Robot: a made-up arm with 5 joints. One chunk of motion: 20 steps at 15 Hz.
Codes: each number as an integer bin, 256 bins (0 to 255) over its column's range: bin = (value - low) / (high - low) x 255, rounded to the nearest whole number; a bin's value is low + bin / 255 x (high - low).
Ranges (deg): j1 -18..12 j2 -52..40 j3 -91..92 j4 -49..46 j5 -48..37
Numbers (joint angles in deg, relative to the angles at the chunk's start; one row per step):
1: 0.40 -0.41 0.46 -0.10 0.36
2: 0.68 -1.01 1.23 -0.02 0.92
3: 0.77 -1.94 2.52 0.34 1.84
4: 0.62 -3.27 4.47 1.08 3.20
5: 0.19 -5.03 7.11 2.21 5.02
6: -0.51 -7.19 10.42 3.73 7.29
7: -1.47 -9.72 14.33 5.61 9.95
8: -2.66 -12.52 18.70 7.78 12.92
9: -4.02 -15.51 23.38 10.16 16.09
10: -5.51 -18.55 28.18 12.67 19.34
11: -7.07 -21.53 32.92 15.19 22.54
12: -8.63 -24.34 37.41 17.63 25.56
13: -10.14 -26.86 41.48 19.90 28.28
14: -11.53 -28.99 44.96 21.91 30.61
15: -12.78 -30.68 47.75 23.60 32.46
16: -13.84 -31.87 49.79 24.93 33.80
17: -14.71 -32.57 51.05 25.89 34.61
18: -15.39 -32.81 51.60 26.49 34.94
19: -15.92 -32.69 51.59 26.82 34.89
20: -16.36 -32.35 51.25 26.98 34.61
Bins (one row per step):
1: 156 143 127 131 145
2: 159 141 129 131 147
3: 160 139 130 132 150
4: 158 135 133 134 154
5: 155 130 137 137 159
6: 149 124 141 142 166
7: 141 117 147 147 174
8: 130 109 153 152 183
9: 119 101 159 159 192
10: 106 93 166 166 202
11: 93 84 173 172 212
12: 80 77 179 179 221
13: 67 70 185 185 229
14: 55 64 189 190 236
15: 44 59 193 195 241
16: 35 56 196 198 245
17: 28 54 198 201 248
18: 22 53 199 203 249
19: 18 54 199 204 249
20: 14 54 198 204 248

